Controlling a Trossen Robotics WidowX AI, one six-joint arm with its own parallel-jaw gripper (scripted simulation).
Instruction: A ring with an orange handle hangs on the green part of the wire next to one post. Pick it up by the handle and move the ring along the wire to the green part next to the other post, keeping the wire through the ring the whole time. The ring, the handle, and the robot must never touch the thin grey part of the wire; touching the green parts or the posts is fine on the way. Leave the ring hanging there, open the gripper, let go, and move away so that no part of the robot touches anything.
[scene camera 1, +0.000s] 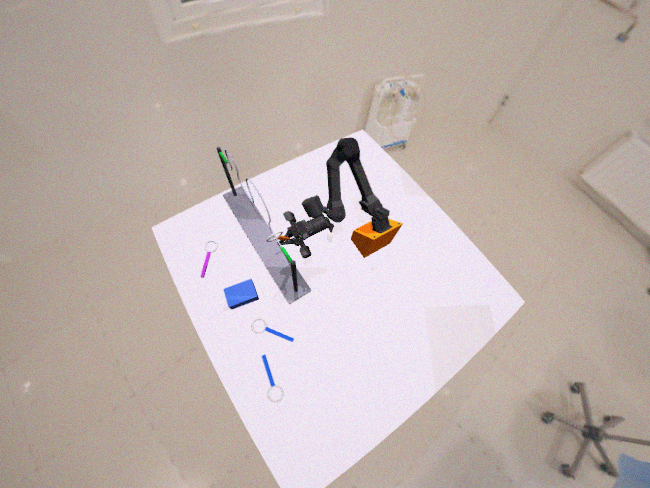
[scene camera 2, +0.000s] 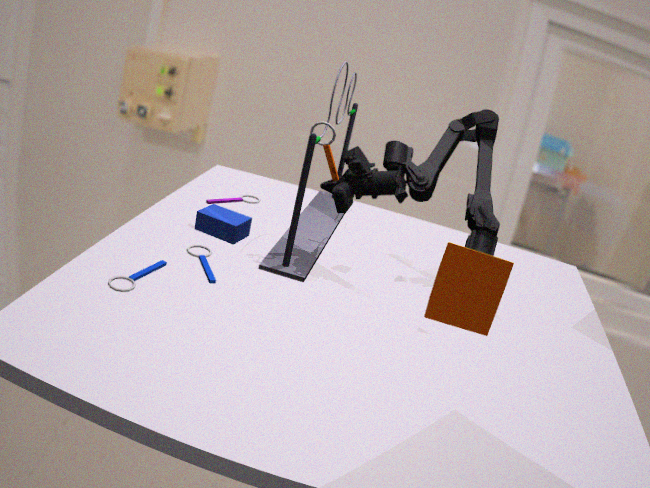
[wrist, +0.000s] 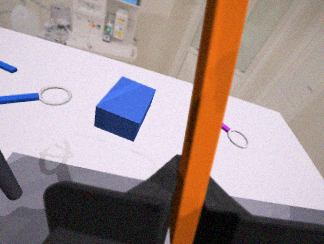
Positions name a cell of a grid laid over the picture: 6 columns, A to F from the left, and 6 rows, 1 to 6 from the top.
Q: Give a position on a blue block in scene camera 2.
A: At C3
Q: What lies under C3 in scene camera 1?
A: The gripper.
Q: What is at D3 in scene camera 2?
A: The gripper.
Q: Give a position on a blue block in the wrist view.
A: C3
